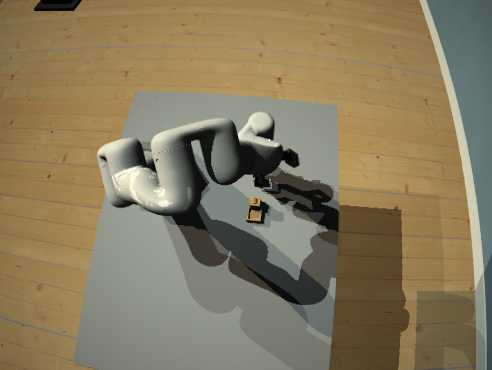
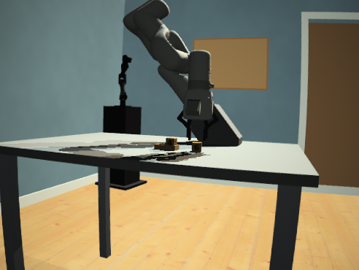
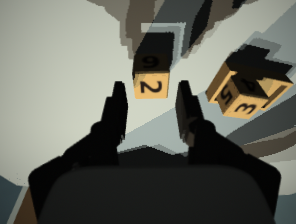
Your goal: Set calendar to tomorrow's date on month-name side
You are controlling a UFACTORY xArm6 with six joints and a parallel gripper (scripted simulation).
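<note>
My hand is 4 cm above the wooden number cube. Also, from my hand: wooden calendar tray: 1 cm ahead, 11 cm to the right, 5 cm below.
</note>
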